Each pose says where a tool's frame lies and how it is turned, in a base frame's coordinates. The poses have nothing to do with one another.
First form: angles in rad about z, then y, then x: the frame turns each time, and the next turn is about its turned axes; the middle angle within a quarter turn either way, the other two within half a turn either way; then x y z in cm.
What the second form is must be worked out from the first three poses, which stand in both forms.
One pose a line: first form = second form
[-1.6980 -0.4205 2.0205 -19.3 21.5 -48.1] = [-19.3 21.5 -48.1 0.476 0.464 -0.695 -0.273]
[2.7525 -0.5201 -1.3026 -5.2 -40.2 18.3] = [-5.2 -40.2 18.3 0.302 0.087 -0.614 0.724]
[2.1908 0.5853 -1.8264 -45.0 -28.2 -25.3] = [-45.0 -28.2 -25.3 0.065 -0.504 -0.593 0.625]
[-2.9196 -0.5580 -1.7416 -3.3 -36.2 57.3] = [-3.3 -36.2 57.3 0.141 0.258 -0.711 0.639]
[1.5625 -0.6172 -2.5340 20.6 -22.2 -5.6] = [20.6 -22.2 -5.6 0.406 -0.582 -0.705 -0.005]
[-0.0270 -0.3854 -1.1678 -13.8 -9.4 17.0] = [-13.8 -9.4 17.0 0.817 -0.543 -0.152 -0.117]
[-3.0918 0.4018 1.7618 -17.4 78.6 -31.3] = [-17.4 78.6 -31.3 0.138 -0.146 0.752 0.627]
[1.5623 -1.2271 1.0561 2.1 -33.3 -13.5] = [2.1 -33.3 -13.5 0.297 0.643 -0.063 0.703]
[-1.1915 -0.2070 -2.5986 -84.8 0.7 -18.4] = [-84.8 0.7 -18.4 0.165 -0.809 0.515 -0.232]
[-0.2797 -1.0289 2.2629 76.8 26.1 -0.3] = [76.8 26.1 -0.3 0.429 0.751 -0.317 0.389]
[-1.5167 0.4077 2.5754 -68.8 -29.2 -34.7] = [-68.8 -29.2 -34.7 0.065 0.722 -0.606 -0.329]
